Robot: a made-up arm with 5 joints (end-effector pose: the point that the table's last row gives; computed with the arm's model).
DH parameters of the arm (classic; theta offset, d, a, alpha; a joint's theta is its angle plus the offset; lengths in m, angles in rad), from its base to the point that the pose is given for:
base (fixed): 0 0 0 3.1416
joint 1: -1.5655 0 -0.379 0
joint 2: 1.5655 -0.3 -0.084 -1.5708
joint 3: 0 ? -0.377 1.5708
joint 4: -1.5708 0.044 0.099 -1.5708
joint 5: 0 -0.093 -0.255 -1.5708
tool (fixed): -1.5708 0.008 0 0
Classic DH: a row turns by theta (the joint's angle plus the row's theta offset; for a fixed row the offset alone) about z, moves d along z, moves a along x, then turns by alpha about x.
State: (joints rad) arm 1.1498 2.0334 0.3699 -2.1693 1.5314
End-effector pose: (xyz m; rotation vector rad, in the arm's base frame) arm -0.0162 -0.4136 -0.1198 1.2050 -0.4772 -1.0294
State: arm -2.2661 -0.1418 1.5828 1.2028 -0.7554
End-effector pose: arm 0.1662 -0.2194 -0.1878 0.9236 0.0145 0.9272
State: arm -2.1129 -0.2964 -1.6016 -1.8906 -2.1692
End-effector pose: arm 0.1189 0.1076 0.8791 -0.6526 0.4966 -2.3045
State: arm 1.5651 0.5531 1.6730 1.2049 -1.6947
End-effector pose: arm 0.1891 -0.0392 -0.0007 0.4576 -0.1581 2.5163
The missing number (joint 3, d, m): -0.369
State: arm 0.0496 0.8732 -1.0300 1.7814 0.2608
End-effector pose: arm 0.1108 0.2615 0.6793 -0.4959 0.9256 -2.4989
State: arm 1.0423 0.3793 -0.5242 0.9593 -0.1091
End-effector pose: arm -0.0600 0.4270 0.5712 0.1023 0.7748 -2.2717
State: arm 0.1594 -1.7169 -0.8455 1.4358 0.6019
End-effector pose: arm -0.5151 -0.9224 0.5567 -0.2426 0.0912 0.0882
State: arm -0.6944 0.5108 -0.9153 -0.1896 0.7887
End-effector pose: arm -0.3321 -0.1278 0.5247 0.7256 1.0072 -0.0344
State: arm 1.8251 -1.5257 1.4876 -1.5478 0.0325
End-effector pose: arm -0.3417 0.3748 0.0740 -1.2266 -0.9279 1.0099
